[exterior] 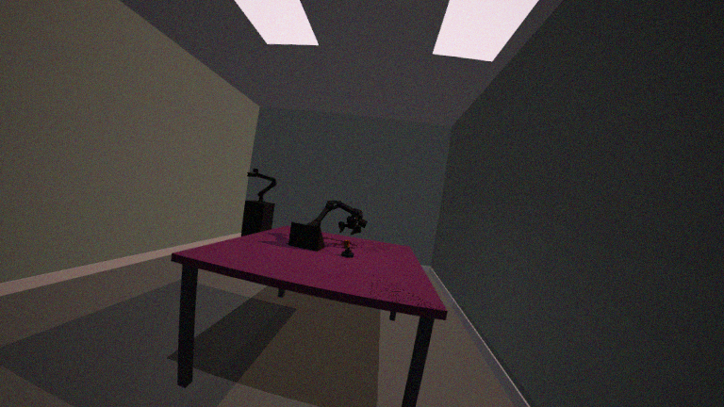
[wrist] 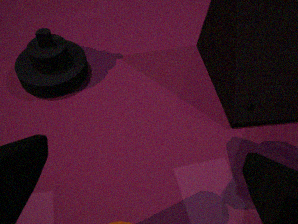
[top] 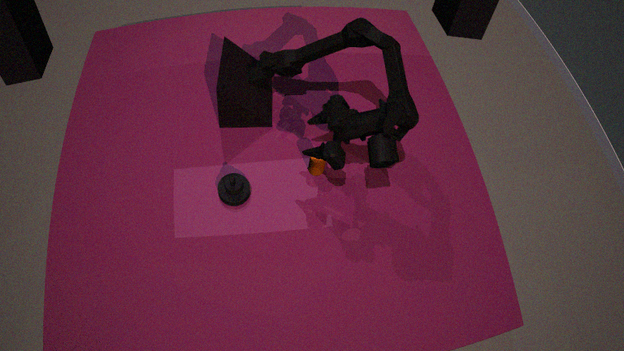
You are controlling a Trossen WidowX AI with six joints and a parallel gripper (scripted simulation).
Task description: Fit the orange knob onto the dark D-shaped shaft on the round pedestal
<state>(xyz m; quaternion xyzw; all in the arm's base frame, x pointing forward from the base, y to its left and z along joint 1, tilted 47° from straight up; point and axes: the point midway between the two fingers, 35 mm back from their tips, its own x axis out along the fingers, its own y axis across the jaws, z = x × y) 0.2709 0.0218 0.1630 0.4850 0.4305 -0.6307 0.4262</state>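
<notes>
Now: gripper tip 90 mm above the orange knob, 30 mm to the right of it and 20 mm short of it. Round my gripper tip: dark round pedestal (180 mm to the right, 90 mm below, 60 mm ahead).
</notes>
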